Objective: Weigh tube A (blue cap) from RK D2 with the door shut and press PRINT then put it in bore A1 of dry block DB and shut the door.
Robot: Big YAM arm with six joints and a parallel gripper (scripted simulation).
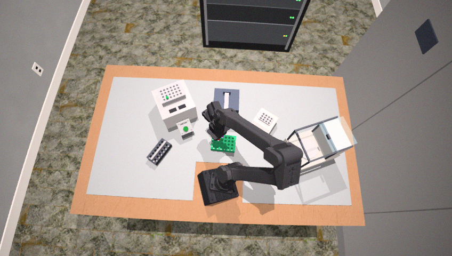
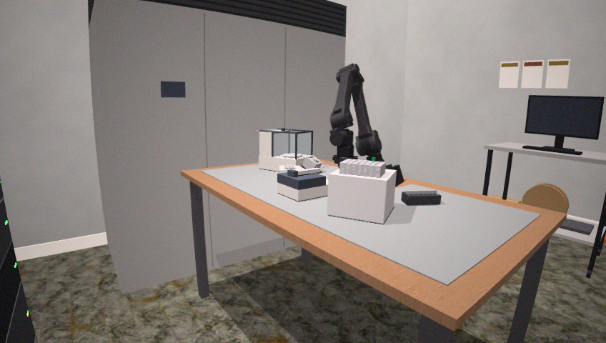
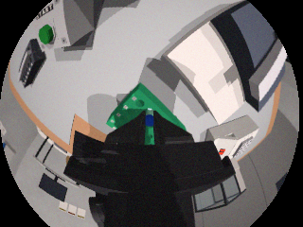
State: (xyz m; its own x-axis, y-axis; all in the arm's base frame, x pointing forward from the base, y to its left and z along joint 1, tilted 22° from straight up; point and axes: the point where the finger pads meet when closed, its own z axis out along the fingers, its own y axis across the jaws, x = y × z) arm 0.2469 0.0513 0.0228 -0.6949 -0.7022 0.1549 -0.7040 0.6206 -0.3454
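Now: hand 3 cm to the left of the green rack RK, 3 cm past it and 3 cm above it. From my hand the other things lie so: black magnet block 30 cm to the left, 12 cm behind, 3 cm below; then white print key 33 cm to the right, 9 cm behind, 2 cm above; then dry block DB 23 cm to the right, 9 cm ahead, 2 cm below.
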